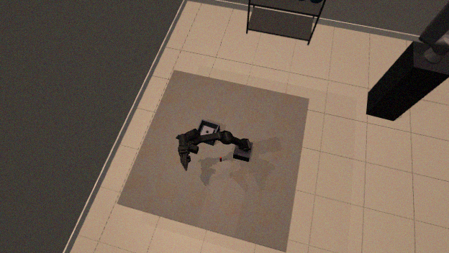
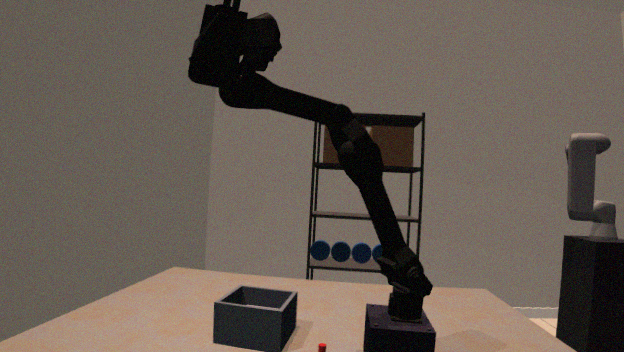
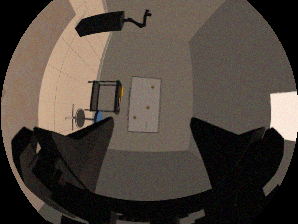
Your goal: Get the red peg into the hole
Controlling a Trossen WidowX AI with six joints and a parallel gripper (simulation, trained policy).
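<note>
Now: gripper tip 550 mm above the red peg, 280 mm to the left of it and 110 mm past it. From my gripper tip the other things lie so: box (570 mm below, 470 mm to the right, 70 mm ahead).
</note>
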